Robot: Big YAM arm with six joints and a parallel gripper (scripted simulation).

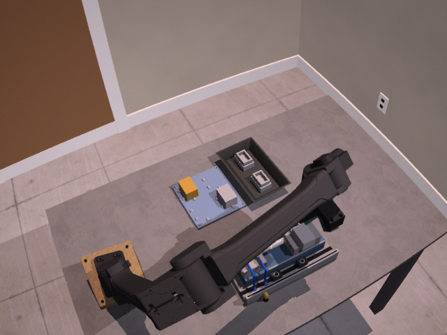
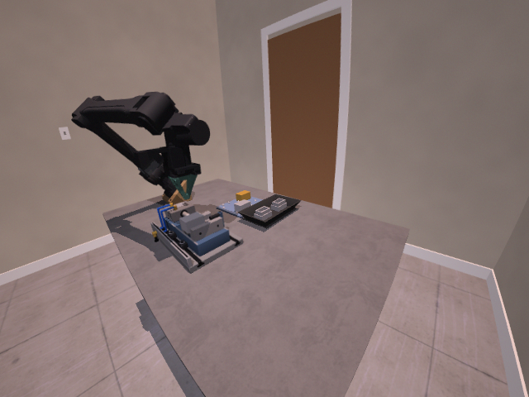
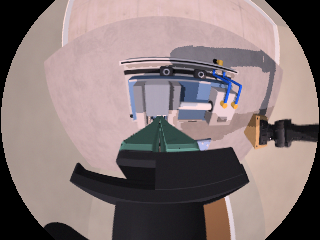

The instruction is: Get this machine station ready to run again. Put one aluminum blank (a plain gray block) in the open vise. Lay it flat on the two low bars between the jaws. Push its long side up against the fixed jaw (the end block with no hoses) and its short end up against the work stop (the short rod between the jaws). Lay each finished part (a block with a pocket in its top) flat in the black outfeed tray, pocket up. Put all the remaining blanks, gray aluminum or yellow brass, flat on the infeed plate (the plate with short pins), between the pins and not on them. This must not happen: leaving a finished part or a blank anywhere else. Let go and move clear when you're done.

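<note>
My gripper is now 140 mm above the blue vise, 60 mm past it and 20 mm to the right of it. Round my hand: gray rail (140 mm below, 70 mm to the right, 50 mm behind); yellow brass blank (340 mm to the left, 230 mm behind, 150 mm below).
</note>
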